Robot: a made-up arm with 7 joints. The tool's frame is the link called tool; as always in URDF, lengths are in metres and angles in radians. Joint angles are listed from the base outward.
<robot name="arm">
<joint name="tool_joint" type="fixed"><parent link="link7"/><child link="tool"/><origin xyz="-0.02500 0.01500 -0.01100" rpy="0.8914 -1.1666 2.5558"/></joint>
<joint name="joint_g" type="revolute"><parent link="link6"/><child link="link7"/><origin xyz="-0.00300 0.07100 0.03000" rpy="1.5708 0.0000 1.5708"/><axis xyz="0 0 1"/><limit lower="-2.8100" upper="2.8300"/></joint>
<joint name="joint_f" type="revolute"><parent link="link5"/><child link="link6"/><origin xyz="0.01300 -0.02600 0.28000" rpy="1.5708 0.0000 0.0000"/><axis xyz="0 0 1"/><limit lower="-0.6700" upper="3.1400"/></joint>
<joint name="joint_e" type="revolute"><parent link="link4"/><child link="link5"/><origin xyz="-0.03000 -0.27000 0.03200" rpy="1.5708 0.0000 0.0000"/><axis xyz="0 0 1"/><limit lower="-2.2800" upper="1.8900"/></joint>
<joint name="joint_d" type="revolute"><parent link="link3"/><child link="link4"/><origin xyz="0.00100 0.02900 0.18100" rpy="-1.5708 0.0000 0.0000"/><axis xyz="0 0 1"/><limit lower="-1.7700" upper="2.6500"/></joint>
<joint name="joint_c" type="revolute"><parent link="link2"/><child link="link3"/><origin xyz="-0.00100 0.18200 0.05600" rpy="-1.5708 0.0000 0.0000"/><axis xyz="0 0 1"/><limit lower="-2.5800" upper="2.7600"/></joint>
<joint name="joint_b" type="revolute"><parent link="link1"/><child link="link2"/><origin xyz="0.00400 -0.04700 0.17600" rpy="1.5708 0.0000 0.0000"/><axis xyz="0 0 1"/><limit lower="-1.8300" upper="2.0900"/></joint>
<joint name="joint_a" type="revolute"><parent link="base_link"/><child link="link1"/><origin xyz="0.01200 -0.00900 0.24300" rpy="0.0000 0.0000 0.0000"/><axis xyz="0 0 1"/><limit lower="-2.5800" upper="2.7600"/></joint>
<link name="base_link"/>
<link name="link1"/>
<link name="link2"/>
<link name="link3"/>
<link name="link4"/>
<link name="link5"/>
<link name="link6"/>
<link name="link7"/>
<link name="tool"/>
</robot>
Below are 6 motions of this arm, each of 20 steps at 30 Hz.
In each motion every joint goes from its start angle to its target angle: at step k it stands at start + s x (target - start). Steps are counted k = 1, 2, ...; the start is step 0. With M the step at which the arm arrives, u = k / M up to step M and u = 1 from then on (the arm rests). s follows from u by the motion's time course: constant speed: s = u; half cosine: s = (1 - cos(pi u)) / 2; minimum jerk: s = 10 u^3 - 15 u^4 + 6 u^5.
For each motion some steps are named. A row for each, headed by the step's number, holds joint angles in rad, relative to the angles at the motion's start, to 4 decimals.
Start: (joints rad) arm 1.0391 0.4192 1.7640 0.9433 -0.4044 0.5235 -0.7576
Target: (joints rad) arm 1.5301 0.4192 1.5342 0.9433 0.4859 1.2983 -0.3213
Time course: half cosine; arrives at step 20
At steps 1, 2, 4, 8, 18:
1: 0.0030 0.0000 -0.0014 0.0000 0.0055 0.0048 0.0027
2: 0.0120 0.0000 -0.0056 0.0000 0.0218 0.0190 0.0107
4: 0.0469 0.0000 -0.0219 0.0000 0.0850 0.0740 0.0417
8: 0.1696 0.0000 -0.0794 0.0000 0.3076 0.2677 0.1507
18: 0.4790 0.0000 -0.2242 0.0000 0.8685 0.7558 0.4256

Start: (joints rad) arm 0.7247 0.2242 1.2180 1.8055 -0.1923 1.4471 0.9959
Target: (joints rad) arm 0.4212 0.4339 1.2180 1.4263 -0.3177 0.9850 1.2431
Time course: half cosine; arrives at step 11
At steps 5, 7, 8, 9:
5: -0.1302 0.0899 0.0000 -0.1626 -0.0538 -0.1982 0.1060
7: -0.2148 0.1484 0.0000 -0.2684 -0.0887 -0.3270 0.1749
8: -0.2511 0.1735 0.0000 -0.3138 -0.1038 -0.3824 0.2045
9: -0.2794 0.1931 0.0000 -0.3491 -0.1154 -0.4254 0.2276

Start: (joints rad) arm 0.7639 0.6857 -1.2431 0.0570 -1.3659 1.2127 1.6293
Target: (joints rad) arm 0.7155 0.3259 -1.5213 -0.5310 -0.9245 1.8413 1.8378
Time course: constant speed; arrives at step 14
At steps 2, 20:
2: -0.0069 -0.0514 -0.0397 -0.0840 0.0631 0.0898 0.0298
20: -0.0484 -0.3598 -0.2782 -0.5880 0.4414 0.6286 0.2085

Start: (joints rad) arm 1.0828 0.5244 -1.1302 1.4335 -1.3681 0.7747 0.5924
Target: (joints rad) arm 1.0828 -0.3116 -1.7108 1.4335 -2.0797 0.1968 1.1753
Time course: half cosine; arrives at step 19
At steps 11, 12, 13, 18, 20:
11: 0.0000 -0.5206 -0.3616 0.0000 -0.4431 -0.3599 0.3630
12: 0.0000 -0.5859 -0.4069 0.0000 -0.4987 -0.4050 0.4085
13: 0.0000 -0.6466 -0.4491 0.0000 -0.5504 -0.4470 0.4509
18: 0.0000 -0.8303 -0.5766 0.0000 -0.7067 -0.5740 0.5789
20: 0.0000 -0.8360 -0.5806 0.0000 -0.7116 -0.5779 0.5829

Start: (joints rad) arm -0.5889 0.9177 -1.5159 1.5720 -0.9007 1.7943 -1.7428
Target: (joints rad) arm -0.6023 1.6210 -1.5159 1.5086 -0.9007 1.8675 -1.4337
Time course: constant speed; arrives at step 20
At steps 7, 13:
7: -0.0047 0.2462 0.0000 -0.0222 0.0000 0.0256 0.1082
13: -0.0087 0.4571 0.0000 -0.0412 0.0000 0.0476 0.2009

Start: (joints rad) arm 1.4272 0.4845 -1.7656 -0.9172 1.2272 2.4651 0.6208
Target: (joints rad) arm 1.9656 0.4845 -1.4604 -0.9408 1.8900 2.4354 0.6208
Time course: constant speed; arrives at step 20
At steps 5, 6, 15, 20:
5: 0.1346 0.0000 0.0763 -0.0059 0.1657 -0.0074 0.0000
6: 0.1615 0.0000 0.0916 -0.0071 0.1988 -0.0089 0.0000
15: 0.4038 0.0000 0.2289 -0.0177 0.4971 -0.0223 0.0000
20: 0.5384 0.0000 0.3052 -0.0236 0.6628 -0.0297 0.0000

